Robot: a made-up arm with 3 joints. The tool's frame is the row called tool. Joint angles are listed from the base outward. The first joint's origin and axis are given. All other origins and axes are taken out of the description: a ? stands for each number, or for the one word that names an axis. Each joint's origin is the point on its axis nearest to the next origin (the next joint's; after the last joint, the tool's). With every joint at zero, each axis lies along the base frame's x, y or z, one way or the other. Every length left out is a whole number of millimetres.
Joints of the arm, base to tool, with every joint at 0 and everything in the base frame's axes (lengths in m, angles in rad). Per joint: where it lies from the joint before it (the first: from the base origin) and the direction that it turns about. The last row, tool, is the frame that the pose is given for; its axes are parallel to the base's.
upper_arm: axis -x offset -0.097 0 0.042
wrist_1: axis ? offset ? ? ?
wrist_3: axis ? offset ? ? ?
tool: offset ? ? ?
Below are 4 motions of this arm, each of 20 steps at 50 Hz.
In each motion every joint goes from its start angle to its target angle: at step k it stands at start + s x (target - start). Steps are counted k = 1, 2, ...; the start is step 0. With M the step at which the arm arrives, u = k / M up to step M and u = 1 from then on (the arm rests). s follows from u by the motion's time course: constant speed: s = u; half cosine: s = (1 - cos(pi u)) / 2; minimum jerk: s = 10 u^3 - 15 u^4 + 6 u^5.
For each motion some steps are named. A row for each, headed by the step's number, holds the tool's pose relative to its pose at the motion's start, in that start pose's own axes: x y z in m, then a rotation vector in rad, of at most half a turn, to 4 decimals.
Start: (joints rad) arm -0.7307 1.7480 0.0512
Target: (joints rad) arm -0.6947 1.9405 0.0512
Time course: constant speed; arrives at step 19
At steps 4, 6, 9, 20:
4: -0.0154 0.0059 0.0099 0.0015 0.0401 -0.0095
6: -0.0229 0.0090 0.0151 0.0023 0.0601 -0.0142
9: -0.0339 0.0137 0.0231 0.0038 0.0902 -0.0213
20: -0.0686 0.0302 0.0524 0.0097 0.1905 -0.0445

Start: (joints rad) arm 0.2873 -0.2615 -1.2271
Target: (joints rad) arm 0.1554 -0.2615 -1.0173
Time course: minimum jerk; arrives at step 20
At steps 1, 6, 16, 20:
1: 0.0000 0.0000 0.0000 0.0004 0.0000 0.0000
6: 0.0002 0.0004 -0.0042 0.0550 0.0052 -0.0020
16: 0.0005 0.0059 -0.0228 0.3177 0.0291 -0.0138
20: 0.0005 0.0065 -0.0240 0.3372 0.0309 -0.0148

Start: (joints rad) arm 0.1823 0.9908 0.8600
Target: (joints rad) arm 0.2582 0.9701 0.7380
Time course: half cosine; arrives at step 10
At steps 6, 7, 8, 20:
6: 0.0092 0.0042 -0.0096 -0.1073 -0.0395 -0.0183
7: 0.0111 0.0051 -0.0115 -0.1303 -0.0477 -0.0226
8: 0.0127 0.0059 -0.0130 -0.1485 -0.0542 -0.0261
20: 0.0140 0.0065 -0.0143 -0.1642 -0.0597 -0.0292

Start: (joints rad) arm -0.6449 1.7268 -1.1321
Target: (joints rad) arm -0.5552 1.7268 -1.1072
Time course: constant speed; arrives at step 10
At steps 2, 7, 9, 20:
2: 0.0006 0.0053 0.0106 0.0078 0.0160 -0.0076
7: 0.0029 0.0184 0.0372 0.0272 0.0559 -0.0268
9: 0.0042 0.0236 0.0478 0.0349 0.0718 -0.0347
20: 0.0049 0.0262 0.0531 0.0388 0.0797 -0.0386

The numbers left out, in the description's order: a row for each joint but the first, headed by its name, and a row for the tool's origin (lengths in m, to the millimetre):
wrist_1: axis +y, xyz 0 0.103 0.396
wrist_3: axis +x, xyz -0.243 0 -0.34
tool: xyz 0 -0.089 -0.043

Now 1 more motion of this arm.
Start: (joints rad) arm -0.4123 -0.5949 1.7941
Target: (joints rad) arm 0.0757 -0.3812 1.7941
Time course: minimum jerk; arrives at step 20
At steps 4, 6, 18, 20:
4: -0.0077 -0.0002 0.0026 -0.0235 0.0126 -0.0155
6: -0.0216 -0.0002 0.0076 -0.0667 0.0347 -0.0436
18: -0.1200 0.0173 0.0545 -0.4279 0.1760 -0.2530
20: -0.1209 0.0176 0.0550 -0.4318 0.1772 -0.2550

